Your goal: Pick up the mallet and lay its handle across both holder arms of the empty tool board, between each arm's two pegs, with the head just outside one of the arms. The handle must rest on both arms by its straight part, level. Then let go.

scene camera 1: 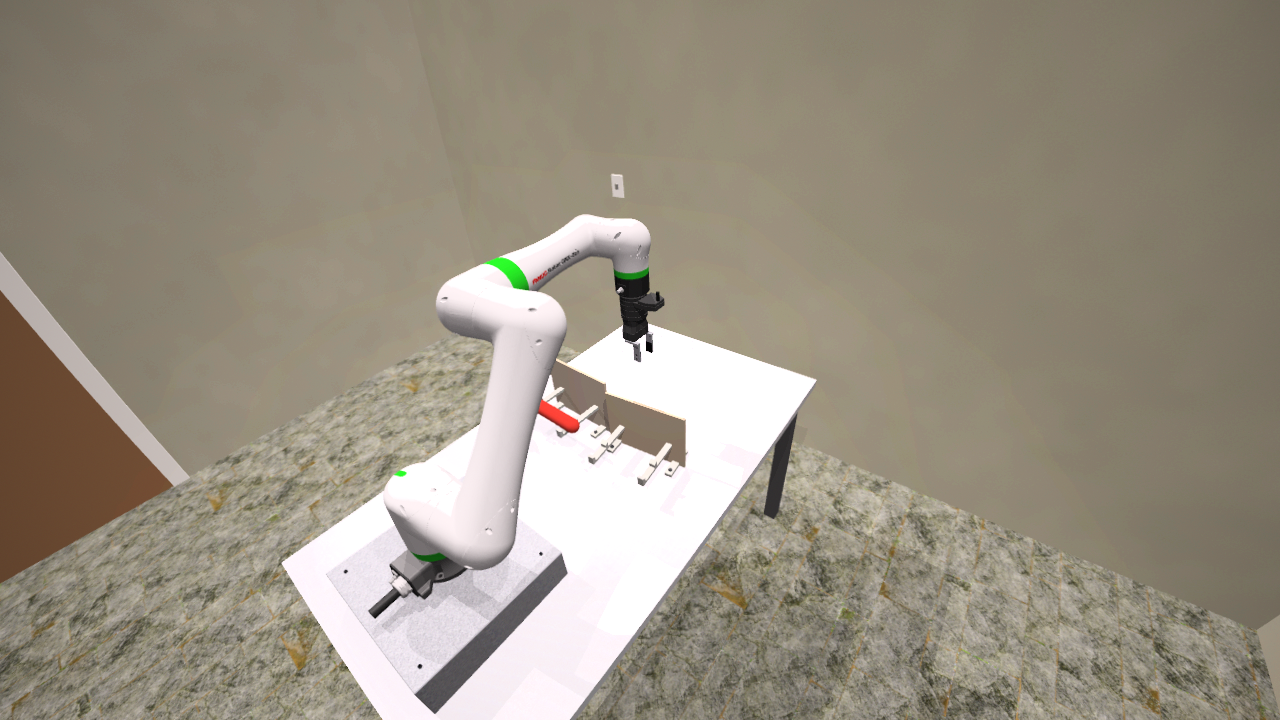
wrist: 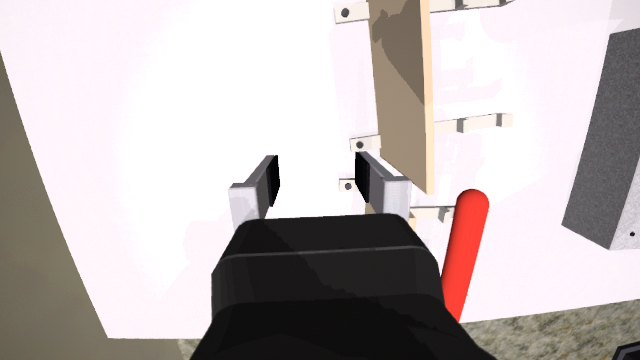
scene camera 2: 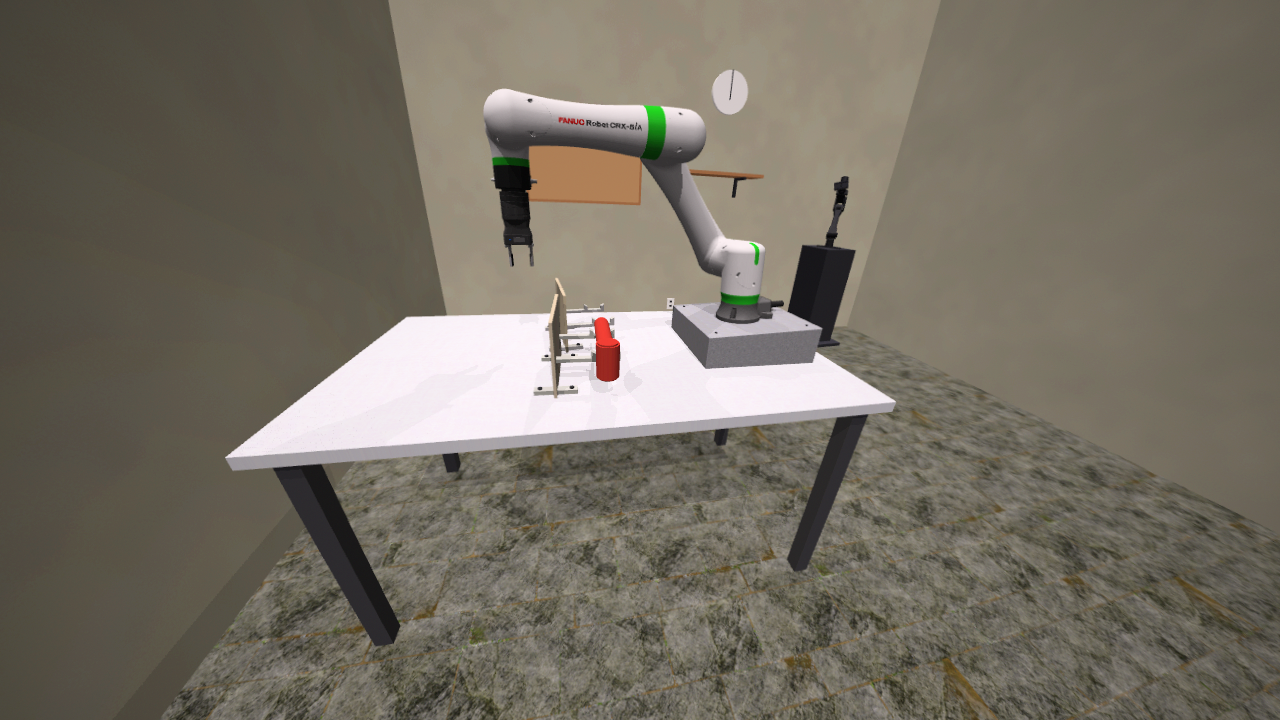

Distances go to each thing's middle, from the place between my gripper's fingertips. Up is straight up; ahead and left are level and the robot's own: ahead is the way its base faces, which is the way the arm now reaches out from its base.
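I see where the red mallet point(scene camera 2: 607, 349) is: 200 mm behind my hand and 250 mm to the left of it, and 160 mm below it.
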